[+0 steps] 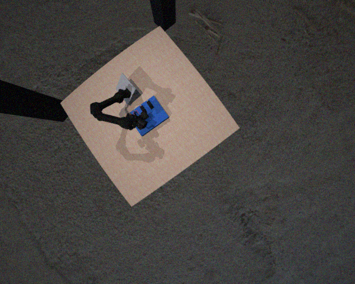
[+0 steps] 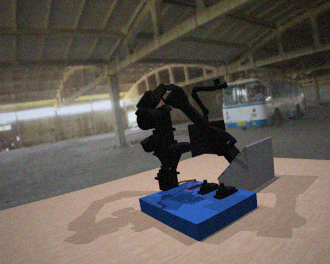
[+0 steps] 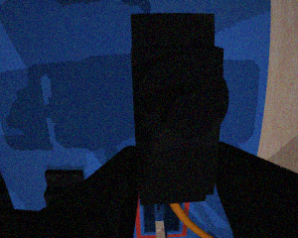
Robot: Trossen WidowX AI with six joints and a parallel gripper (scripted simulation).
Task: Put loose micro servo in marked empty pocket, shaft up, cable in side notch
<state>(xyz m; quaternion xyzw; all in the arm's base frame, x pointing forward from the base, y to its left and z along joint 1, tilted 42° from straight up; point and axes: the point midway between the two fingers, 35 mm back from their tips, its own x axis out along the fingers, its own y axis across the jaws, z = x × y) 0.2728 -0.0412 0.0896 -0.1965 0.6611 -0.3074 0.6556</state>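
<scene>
My gripper tip is 10 cm above the blue deck, 7 cm to the right of it and 3 cm short of it.
</scene>
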